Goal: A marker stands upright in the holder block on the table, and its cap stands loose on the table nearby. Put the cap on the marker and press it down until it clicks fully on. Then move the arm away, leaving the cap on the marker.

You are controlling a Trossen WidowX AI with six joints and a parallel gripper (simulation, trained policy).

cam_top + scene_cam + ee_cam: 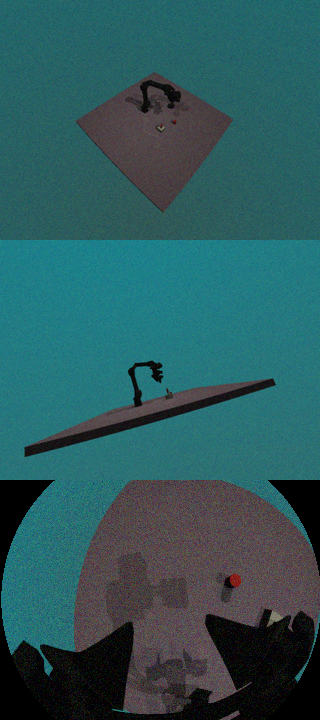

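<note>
Right now my gripper tip is 160 mm above the red cap, 90 mm short of it and 80 mm to the left of it. From my gripper tip the other things lie so: pale holder block: 250 mm to the right, 170 mm below, 40 mm ahead.
</note>
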